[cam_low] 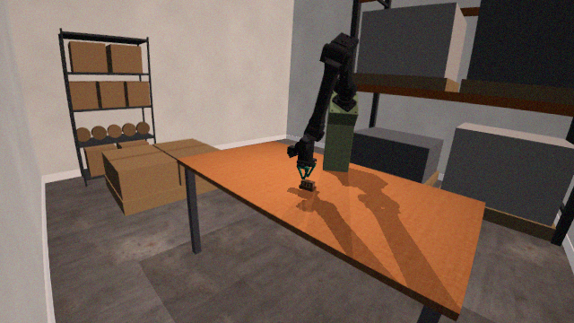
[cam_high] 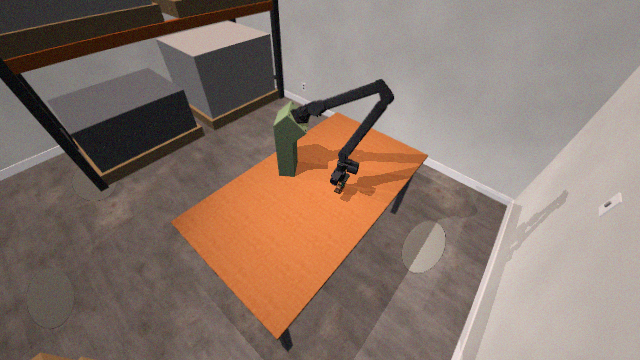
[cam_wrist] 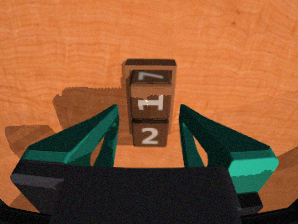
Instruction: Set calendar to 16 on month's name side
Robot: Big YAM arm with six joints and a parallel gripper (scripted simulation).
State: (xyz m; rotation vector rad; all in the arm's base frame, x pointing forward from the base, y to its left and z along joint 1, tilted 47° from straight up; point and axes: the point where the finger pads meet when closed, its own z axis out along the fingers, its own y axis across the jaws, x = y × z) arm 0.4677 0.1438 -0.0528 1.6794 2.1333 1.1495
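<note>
Now: the brown calendar cube 40 mm below my hand. From my hand the other things lie so: dark calendar tray (50 mm below, 10 mm to the left, 10 mm behind).
</note>
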